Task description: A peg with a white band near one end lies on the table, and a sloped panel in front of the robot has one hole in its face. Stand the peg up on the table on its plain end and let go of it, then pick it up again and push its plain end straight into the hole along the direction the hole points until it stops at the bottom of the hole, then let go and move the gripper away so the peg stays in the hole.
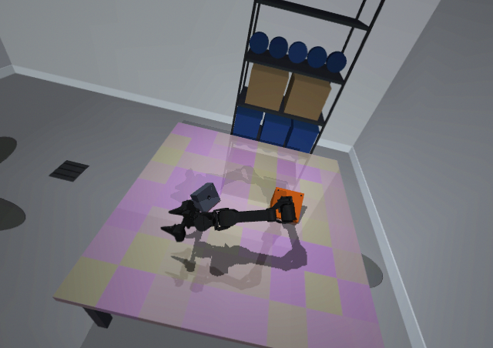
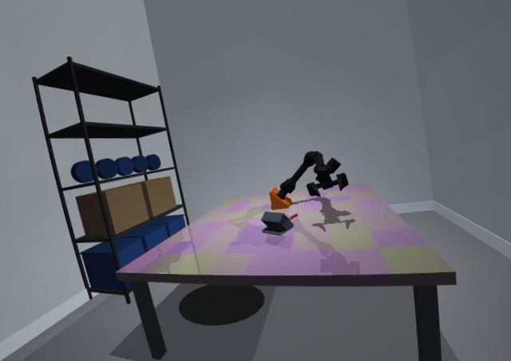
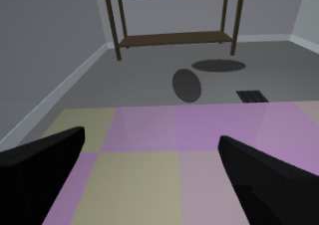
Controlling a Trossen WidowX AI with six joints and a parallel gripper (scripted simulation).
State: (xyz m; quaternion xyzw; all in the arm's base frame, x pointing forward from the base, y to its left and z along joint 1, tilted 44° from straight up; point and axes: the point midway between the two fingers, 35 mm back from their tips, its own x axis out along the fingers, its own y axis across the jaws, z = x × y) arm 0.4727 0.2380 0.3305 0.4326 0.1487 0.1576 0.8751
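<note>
Right now my gripper tip is 22 cm past the red peg, 27 cm to the left of it and 18 cm above it. The rest, counted from my gripper tip: sloped panel 7 cm behind, 30 cm to the right, 15 cm below.
</note>
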